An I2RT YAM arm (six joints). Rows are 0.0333 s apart.
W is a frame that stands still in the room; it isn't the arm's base.
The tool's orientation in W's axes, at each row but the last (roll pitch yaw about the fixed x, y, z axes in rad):
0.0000 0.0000 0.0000
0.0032 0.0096 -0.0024
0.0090 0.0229 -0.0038
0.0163 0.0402 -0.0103
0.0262 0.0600 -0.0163
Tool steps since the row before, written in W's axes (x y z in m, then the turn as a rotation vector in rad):
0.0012 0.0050 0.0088 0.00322 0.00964 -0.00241
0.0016 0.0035 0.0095 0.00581 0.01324 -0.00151
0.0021 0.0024 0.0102 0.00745 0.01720 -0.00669
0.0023 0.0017 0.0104 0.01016 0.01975 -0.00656
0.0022 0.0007 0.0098 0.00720 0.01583 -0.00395
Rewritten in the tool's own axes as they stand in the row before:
0.0012 0.0050 0.0088 0.00322 0.00964 -0.00241
0.0015 0.0035 0.0095 0.00579 0.01325 -0.00150
0.0019 0.0025 0.0102 0.00754 0.01717 -0.00667
0.0019 0.0019 0.0105 0.01021 0.01975 -0.00648
0.0016 0.0010 0.0099 0.00717 0.01585 -0.00394

